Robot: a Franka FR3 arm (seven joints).
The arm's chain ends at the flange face. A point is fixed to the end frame.
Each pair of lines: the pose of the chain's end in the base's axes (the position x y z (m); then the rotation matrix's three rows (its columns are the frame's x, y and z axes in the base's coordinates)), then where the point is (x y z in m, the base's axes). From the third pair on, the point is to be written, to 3 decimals.
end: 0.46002, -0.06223, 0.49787; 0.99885, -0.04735, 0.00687; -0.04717, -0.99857, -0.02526; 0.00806, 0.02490, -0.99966
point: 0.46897 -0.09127 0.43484
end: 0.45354, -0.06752, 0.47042; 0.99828, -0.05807, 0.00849; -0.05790, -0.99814, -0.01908; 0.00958, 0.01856, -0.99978
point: 0.46230 -0.09625 0.40723
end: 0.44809, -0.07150, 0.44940; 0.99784, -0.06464, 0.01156; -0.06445, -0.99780, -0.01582; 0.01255, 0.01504, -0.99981
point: 0.457 -0.100 0.386
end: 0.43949, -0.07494, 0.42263; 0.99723, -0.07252, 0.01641; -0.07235, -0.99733, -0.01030; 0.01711, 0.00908, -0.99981
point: 0.448 -0.103 0.359
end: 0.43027, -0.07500, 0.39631; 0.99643, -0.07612, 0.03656; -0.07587, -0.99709, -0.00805; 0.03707, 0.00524, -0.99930
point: 0.440 -0.103 0.333
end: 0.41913, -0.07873, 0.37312; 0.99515, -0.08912, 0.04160; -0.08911, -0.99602, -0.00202; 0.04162, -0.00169, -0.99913
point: 0.429 -0.107 0.310
